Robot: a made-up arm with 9 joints. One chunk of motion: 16 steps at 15 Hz.
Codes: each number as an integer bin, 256 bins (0 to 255) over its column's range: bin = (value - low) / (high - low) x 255, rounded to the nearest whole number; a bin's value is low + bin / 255 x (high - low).
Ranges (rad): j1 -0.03..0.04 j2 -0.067..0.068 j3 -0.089..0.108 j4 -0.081..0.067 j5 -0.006..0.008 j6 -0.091..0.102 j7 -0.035..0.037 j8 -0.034..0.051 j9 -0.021..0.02
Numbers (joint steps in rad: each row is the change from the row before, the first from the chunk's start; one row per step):
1: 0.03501 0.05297 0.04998 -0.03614 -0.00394 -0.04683 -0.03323 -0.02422 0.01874
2: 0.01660 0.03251 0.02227 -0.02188 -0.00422 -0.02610 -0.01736 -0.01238 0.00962
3: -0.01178 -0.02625 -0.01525 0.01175 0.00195 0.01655 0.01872 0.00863 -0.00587
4: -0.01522 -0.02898 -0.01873 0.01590 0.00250 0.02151 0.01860 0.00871 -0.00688
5: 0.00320 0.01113 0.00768 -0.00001 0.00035 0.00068 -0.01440 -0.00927 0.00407
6: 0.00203 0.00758 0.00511 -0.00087 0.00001 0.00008 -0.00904 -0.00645 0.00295
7: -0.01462 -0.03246 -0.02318 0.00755 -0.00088 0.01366 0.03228 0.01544 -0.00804
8: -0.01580 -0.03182 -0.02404 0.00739 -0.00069 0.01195 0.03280 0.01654 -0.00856
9: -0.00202 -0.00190 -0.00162 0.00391 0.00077 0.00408 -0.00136 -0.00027 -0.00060
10: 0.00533 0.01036 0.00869 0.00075 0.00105 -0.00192 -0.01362 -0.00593 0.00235
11: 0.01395 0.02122 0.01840 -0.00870 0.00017 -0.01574 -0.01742 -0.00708 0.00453
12: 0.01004 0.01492 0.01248 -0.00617 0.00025 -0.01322 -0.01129 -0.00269 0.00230
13: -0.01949 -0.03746 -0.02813 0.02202 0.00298 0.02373 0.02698 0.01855 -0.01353
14: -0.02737 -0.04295 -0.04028 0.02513 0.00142 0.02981 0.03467 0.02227 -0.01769
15: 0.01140 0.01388 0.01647 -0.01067 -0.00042 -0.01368 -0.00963 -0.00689 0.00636
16: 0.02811 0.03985 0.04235 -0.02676 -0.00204 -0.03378 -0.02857 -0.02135 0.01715
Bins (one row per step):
1: 237 227 180 77 38 58 6 29 247
2: 170 188 144 102 32 86 62 65 190
3: 66 77 95 160 145 142 190 128 94
4: 54 72 91 167 155 149 190 128 88
5: 121 148 125 140 116 121 73 74 156
6: 117 141 122 138 109 120 92 83 149
7: 56 65 85 153 93 138 238 148 81
8: 52 66 84 152 97 136 240 152 77
9: 102 123 113 146 123 126 119 101 127
10: 129 146 126 141 128 118 76 84 145
11: 160 167 139 125 112 99 62 81 159
12: 146 155 131 129 114 103 84 94 145
13: 38 56 79 178 164 152 220 158 46
14: 10 45 63 183 135 160 247 169 21
15: 151 153 137 121 102 102 90 81 170
16: 212 202 170 93 72 76 23 38 237

